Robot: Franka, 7 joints.
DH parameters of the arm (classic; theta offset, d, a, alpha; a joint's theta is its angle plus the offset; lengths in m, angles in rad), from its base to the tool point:
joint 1: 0 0.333 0 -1.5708
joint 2: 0 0 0 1.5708
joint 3: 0 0.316 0.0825 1.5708
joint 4: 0 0 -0.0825 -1.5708
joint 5: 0 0.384 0 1.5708
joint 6: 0 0 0.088 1.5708
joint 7: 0 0.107 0 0
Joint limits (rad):
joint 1: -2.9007..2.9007
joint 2: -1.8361..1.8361
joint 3: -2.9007..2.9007
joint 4: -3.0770..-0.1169
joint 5: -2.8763..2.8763
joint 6: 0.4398..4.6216
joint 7: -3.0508..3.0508
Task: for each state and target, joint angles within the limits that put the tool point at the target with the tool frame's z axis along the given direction. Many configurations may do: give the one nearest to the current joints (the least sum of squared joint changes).
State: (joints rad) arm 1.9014 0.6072 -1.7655 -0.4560 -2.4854 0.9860 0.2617
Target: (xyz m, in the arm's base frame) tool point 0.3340 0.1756 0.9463 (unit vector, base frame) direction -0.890 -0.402 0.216
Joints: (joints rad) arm 1.4570 0.5079 -1.5727 -1.0356 -2.1808 0.7254 0.2617
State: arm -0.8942 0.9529 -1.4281 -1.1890 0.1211 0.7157 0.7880
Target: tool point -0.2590 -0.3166 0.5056 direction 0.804 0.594 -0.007
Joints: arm -1.0847 1.2436 -1.7197 -1.8233 -0.4566 0.4398 0.7880
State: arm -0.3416 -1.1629 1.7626 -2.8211 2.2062 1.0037 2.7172
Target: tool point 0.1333 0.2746 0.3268 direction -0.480 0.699 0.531
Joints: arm -0.4230 -0.7001 1.3000 -3.0688 2.4989 0.5670 2.7172
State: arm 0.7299 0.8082 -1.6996 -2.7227 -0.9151 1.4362 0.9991
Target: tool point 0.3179 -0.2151 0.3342 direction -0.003 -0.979 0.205
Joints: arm 1.4979 0.7635 -1.8813 -2.7526 -1.6971 2.2275 0.9991
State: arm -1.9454 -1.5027 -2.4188 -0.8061 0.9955 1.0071 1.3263
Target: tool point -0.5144 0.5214 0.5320 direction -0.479 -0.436 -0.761
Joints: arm -1.2249 -0.7424 -2.4888 -0.9094 0.2779 1.6184 1.3263
